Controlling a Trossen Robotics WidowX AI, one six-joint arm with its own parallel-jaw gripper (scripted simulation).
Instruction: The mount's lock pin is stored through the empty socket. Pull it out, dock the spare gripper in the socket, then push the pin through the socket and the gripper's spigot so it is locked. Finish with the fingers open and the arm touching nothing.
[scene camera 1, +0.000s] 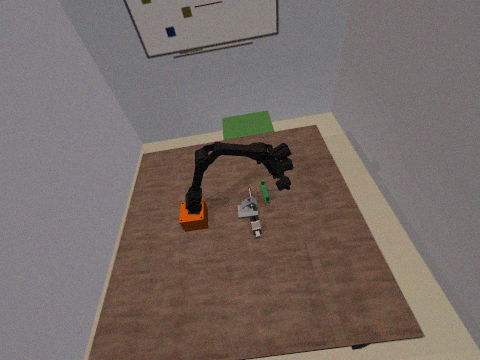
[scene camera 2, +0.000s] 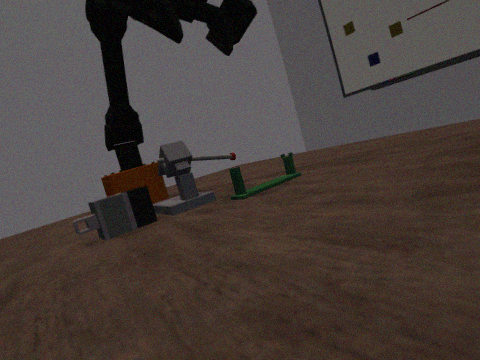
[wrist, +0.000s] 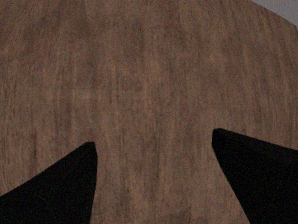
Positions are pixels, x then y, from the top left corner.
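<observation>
There's a grey mount (scene camera 2: 178, 158) 0.46 m from the lens. A green rack (scene camera 2: 241, 193) sits 0.43 m from the lens, and a spare gripper (scene camera 2: 119, 214) is also 0.43 m from the lens. The gripper (scene camera 2: 206, 46) is 0.34 m from the lens, which makes it the nearest to the lens of the things named here.
</observation>
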